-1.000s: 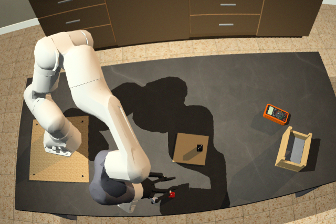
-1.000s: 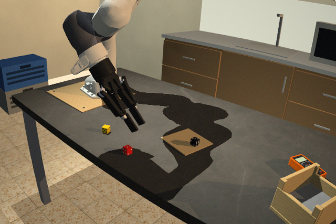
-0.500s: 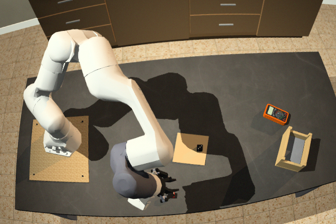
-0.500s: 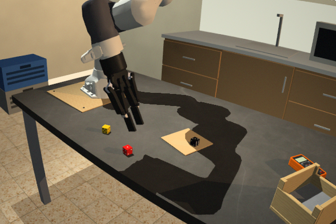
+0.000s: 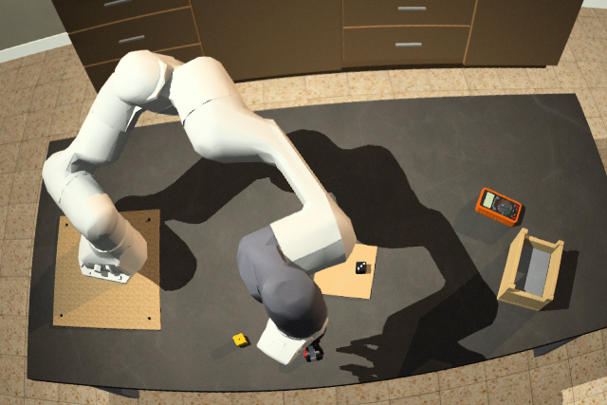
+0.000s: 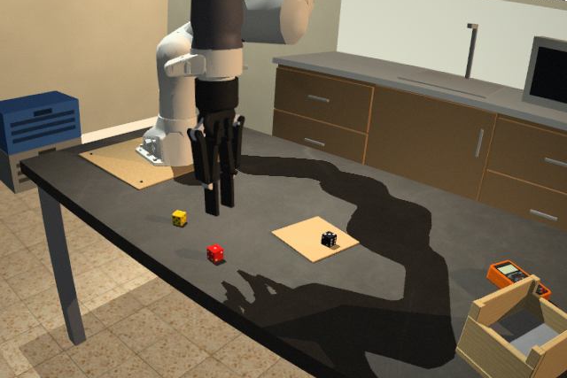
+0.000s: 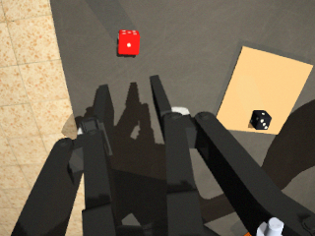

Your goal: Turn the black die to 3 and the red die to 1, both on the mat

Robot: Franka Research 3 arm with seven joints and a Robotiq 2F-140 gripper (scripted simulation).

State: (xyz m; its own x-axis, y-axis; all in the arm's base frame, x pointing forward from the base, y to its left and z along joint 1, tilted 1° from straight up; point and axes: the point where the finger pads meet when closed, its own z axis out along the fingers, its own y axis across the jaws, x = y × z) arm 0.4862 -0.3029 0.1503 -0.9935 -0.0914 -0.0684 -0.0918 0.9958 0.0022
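The red die is 140 mm below my hand and 10 mm behind it. Round my hand: black die 210 mm to the left, 140 mm below, 130 mm ahead; yellow die 180 mm behind, 140 mm below, 50 mm to the left; tan mat 210 mm to the left, 150 mm below, 90 mm ahead.
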